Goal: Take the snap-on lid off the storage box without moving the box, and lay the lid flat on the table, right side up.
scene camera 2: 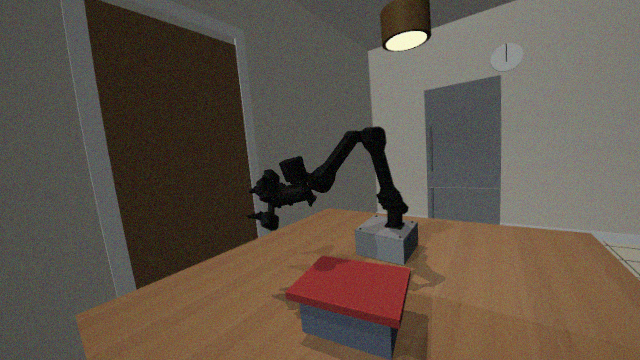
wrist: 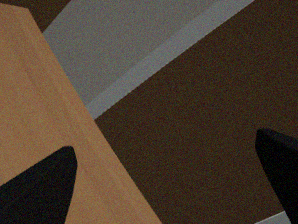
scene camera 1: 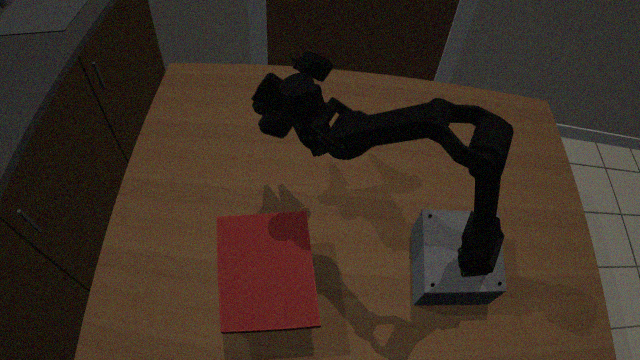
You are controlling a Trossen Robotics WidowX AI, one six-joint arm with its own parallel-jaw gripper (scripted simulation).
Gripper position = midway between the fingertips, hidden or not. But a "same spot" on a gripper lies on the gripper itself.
Scene:
my gripper: scene camera 2; wrist 166,147; scene camera 1
lid: scene camera 2; scene camera 1; not seen in the wrist view (out of frame)
same spot on my gripper: (scene camera 1: 267,101) = (scene camera 2: 269,191)
same spot on lid: (scene camera 2: 375,292) = (scene camera 1: 253,301)

